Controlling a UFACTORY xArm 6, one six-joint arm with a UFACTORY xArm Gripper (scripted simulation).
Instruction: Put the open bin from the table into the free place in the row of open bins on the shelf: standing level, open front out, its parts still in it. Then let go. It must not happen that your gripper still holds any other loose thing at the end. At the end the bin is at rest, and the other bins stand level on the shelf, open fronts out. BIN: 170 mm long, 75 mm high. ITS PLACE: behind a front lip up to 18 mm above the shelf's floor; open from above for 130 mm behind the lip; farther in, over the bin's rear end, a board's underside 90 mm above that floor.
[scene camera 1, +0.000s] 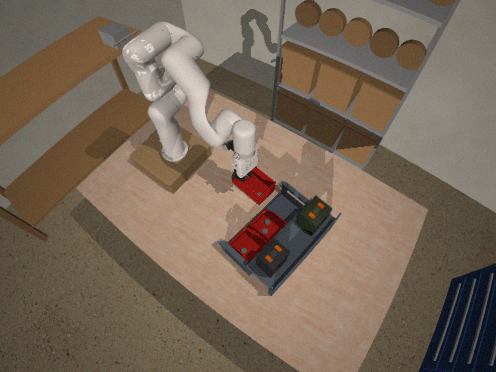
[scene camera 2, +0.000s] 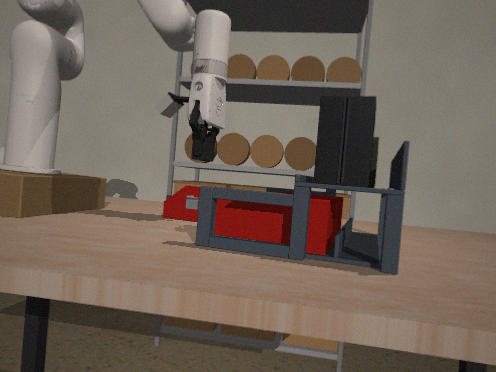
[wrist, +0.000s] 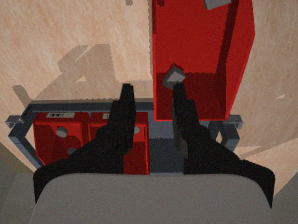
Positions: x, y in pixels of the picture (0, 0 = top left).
A red bin shows in scene camera 1, in scene camera 2 (264, 222) and in the wrist view. One and the same spot on the red bin: (wrist: 50, 147) is (scene camera 1: 242, 256).
